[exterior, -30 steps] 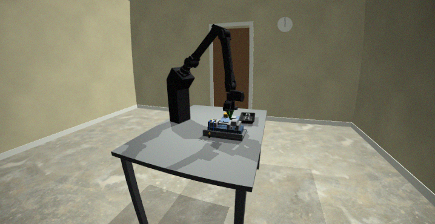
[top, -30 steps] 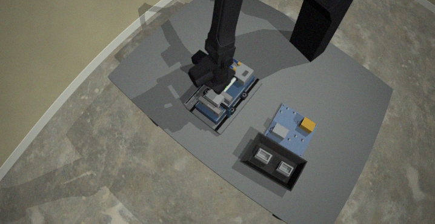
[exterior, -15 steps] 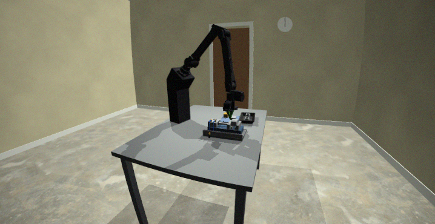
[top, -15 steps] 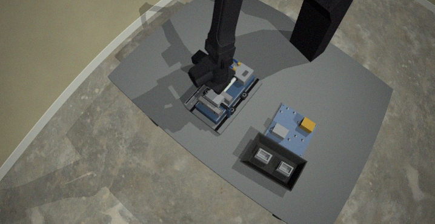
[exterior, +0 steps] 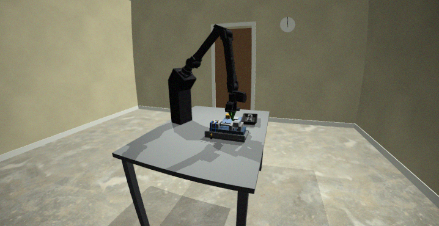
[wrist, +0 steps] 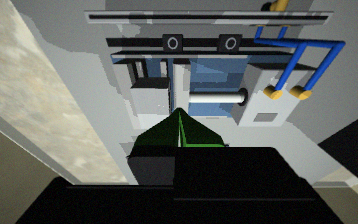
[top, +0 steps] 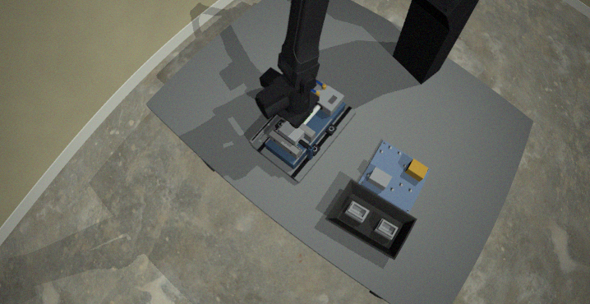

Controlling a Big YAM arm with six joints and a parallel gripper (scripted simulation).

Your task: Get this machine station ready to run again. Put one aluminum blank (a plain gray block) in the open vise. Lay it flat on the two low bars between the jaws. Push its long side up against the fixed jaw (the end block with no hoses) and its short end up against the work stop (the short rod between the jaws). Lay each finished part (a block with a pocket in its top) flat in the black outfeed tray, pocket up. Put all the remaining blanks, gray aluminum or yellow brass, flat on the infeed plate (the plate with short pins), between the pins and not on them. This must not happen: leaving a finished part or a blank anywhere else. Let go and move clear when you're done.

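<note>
My hand is 50 mm above the moving jaw. Round my hand: blue infeed plate (320 mm to the left, 120 mm below, 70 mm behind); then fixed jaw (60 mm ahead, 50 mm below); then white rod (50 mm below, 50 mm behind).
</note>
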